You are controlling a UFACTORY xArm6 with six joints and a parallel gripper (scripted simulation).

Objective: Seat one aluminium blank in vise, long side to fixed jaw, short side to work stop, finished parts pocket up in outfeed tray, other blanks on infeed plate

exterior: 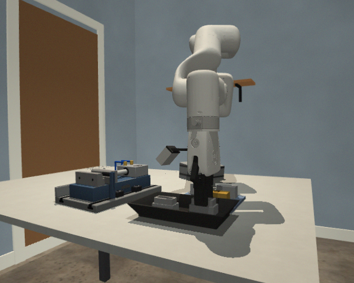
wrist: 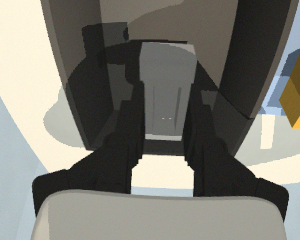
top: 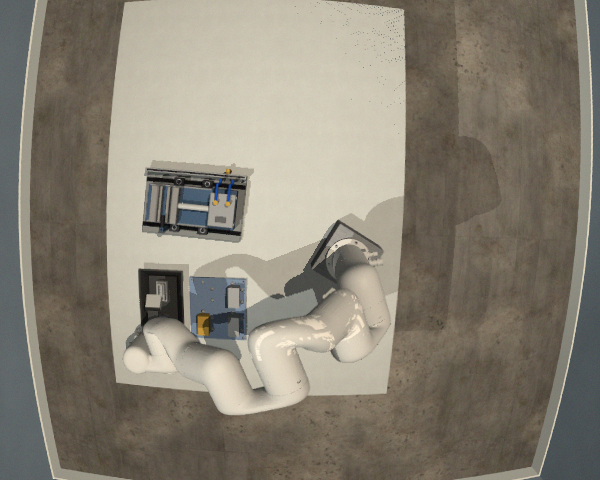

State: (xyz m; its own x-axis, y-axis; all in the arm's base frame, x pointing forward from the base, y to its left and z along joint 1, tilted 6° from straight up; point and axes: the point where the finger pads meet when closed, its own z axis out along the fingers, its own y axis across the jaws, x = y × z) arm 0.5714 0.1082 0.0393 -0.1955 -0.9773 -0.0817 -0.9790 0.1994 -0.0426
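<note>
My hand is 220 mm past the aluminium blank, 40 mm to the right of it and 40 mm above it. Round my hand: brass blank 130 mm behind, 40 mm below, 20 mm to the left; work stop 310 mm to the right, 80 mm behind, 30 mm above; moving jaw block 340 mm to the right, 120 mm behind, 10 mm above.
</note>
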